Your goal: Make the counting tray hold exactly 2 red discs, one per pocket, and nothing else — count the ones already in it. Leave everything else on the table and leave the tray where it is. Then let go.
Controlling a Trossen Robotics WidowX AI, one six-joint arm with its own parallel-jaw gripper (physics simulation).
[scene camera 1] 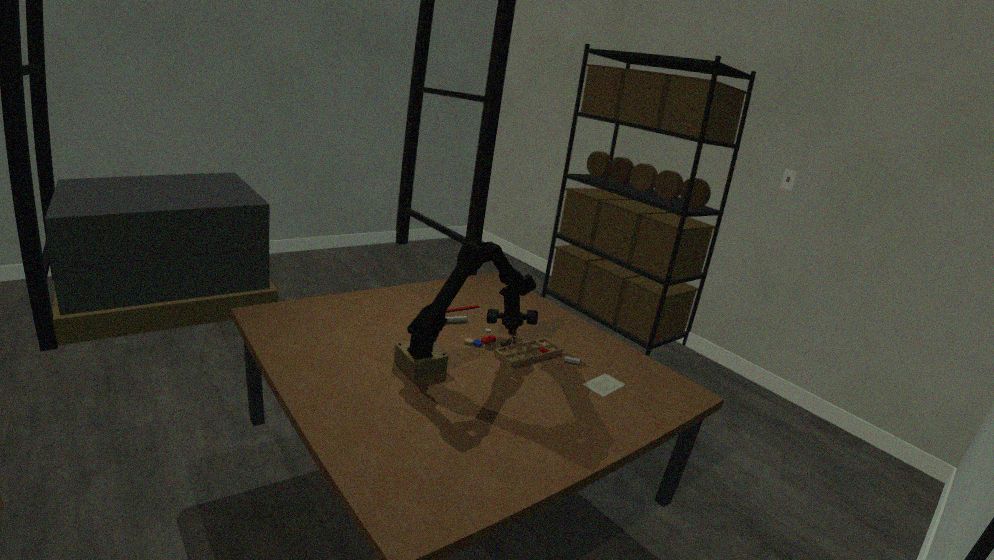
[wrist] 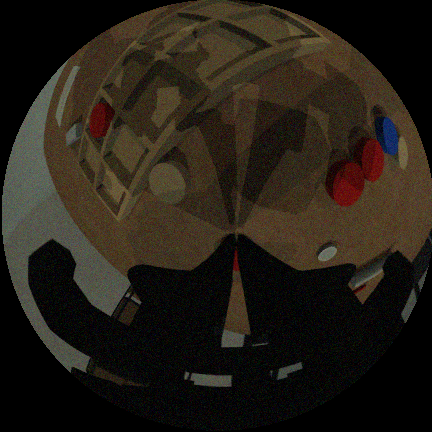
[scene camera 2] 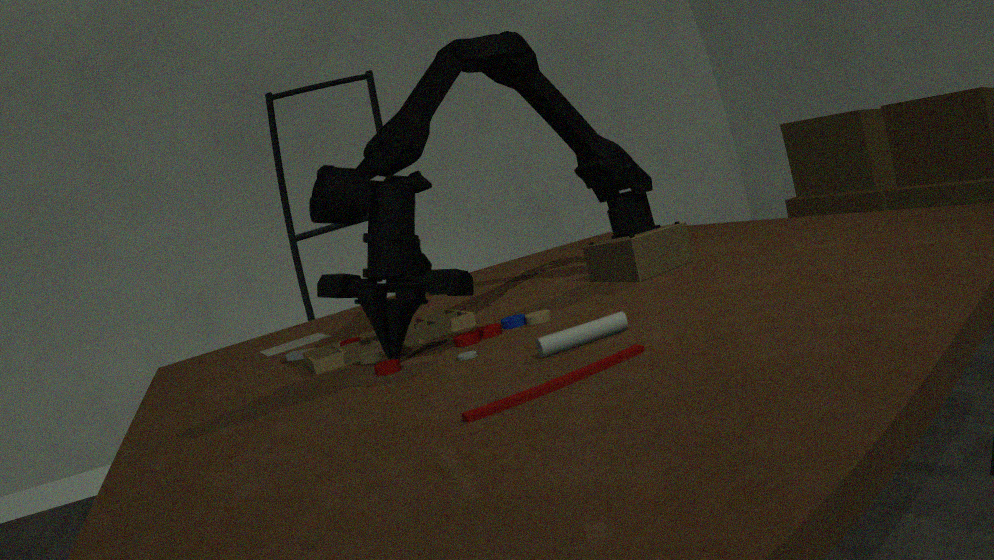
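The tan counting tray [scene camera 1: 528, 361] [scene camera 2: 325, 360] [wrist: 125, 205] has a red disc [scene camera 1: 543, 350] [scene camera 2: 349, 341] [wrist: 101, 120] in one pocket. My gripper [scene camera 1: 513, 339] [scene camera 2: 393, 356] [wrist: 234, 238] is shut and empty, tips low by the tray's long side. A loose red disc [scene camera 2: 387, 366] [wrist: 236, 261] lies flat on the table right at the tips, not between them; the fingers hide most of it in the wrist view. Two more red discs, one [scene camera 2: 466, 338] [wrist: 346, 186] and another [scene camera 2: 491, 330] [wrist: 371, 160], lie together on the table beside the tray.
A blue disc [scene camera 2: 513, 320] [wrist: 387, 135] and tan disc [scene camera 2: 537, 317] [wrist: 403, 152] lie beyond the red pair. Another tan disc [wrist: 167, 183] lies beside the tray. A small white disc [scene camera 2: 466, 355] [wrist: 327, 253], white cylinder [scene camera 2: 582, 334], red rod [scene camera 2: 552, 384] and white sheet [scene camera 1: 604, 384] are on the table.
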